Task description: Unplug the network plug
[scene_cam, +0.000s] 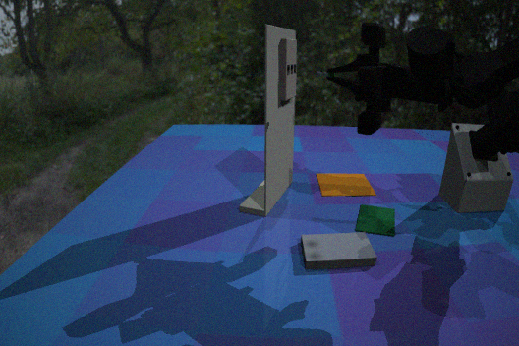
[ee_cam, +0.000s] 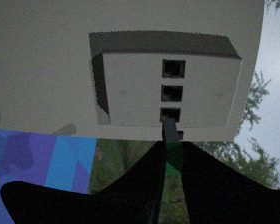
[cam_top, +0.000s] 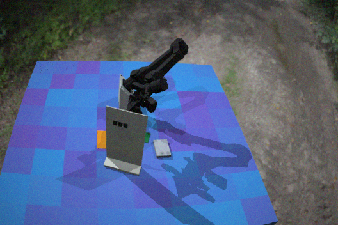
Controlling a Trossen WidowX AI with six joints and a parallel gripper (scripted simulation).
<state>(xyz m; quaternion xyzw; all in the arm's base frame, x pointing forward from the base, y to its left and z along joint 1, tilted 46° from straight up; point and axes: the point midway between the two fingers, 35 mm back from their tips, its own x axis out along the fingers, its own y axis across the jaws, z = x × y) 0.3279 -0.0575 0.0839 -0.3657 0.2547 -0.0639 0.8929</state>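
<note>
My gripper tip is now 6 cm past the orange marked square, 8 cm to the left of it and 25 cm above it. From my gripper tip the other things lie so: green square patch: 10 cm behind, 8 cm to the left, 25 cm below; upright grey panel: 9 cm ahead, 2 cm to the right, 10 cm below; network plug: right at my gripper tip.
</note>
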